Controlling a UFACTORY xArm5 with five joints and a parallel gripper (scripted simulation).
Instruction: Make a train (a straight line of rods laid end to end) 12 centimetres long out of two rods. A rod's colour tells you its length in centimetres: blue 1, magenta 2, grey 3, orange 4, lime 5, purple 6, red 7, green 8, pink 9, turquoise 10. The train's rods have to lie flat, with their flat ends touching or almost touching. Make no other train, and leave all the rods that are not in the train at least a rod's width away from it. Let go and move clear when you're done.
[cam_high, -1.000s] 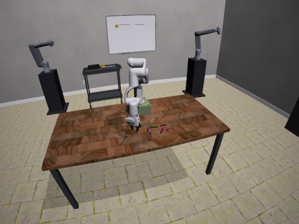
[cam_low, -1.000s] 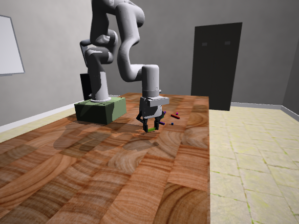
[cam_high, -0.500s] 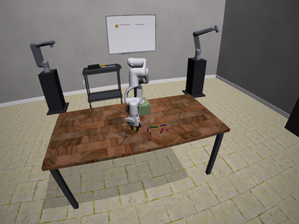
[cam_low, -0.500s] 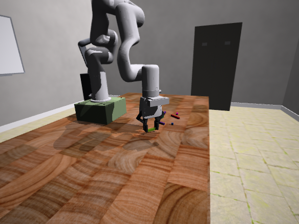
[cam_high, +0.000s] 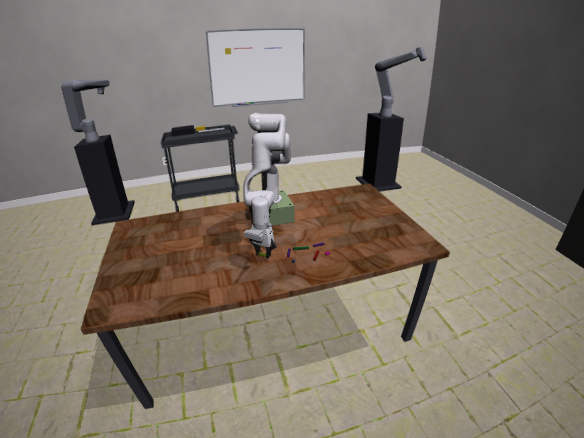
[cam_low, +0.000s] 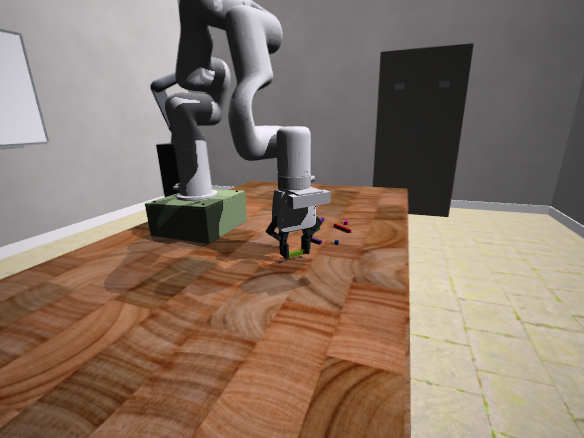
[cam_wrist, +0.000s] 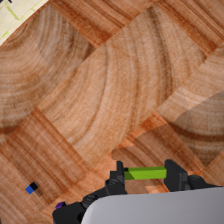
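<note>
Right now the lime rod is 2 cm below my hand. Round my hand: green rod (2 cm behind, 20 cm to the left, 3 cm below); then red rod (7 cm ahead, 25 cm to the left, 3 cm below); then small blue rod (7 cm ahead, 13 cm to the left, 3 cm below).
</note>
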